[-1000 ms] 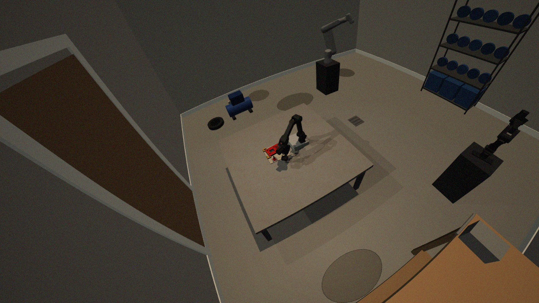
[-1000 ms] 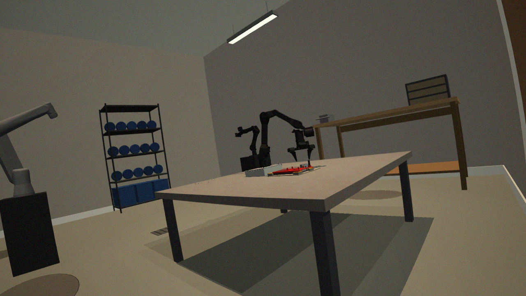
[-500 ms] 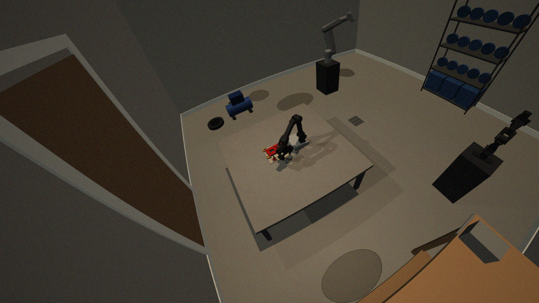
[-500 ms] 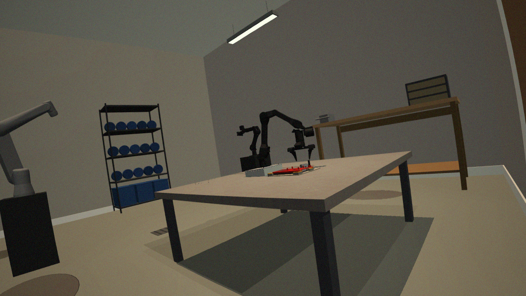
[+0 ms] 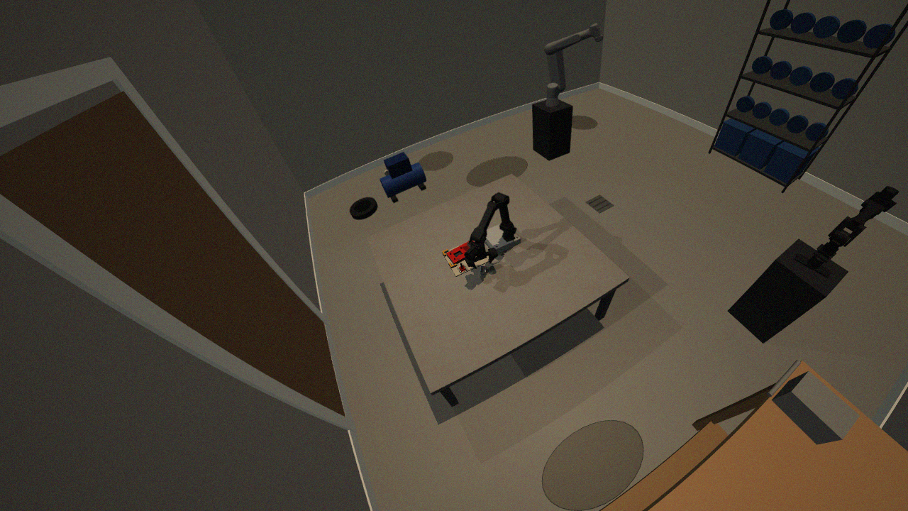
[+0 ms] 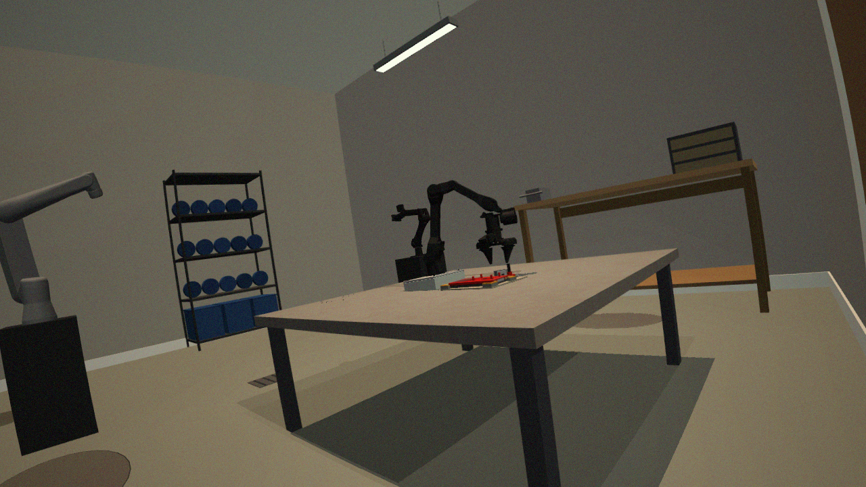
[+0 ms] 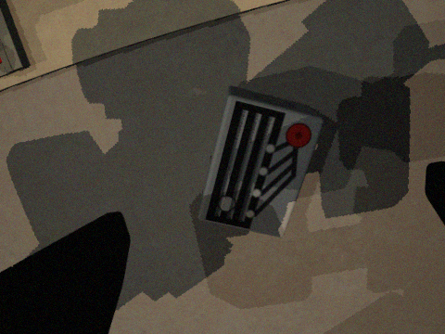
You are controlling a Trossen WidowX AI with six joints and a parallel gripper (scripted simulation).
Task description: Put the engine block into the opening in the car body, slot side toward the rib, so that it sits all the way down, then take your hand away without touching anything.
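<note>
Now: gripper tip 50 mm above the grey engine block and 10 mm short of it.
</note>
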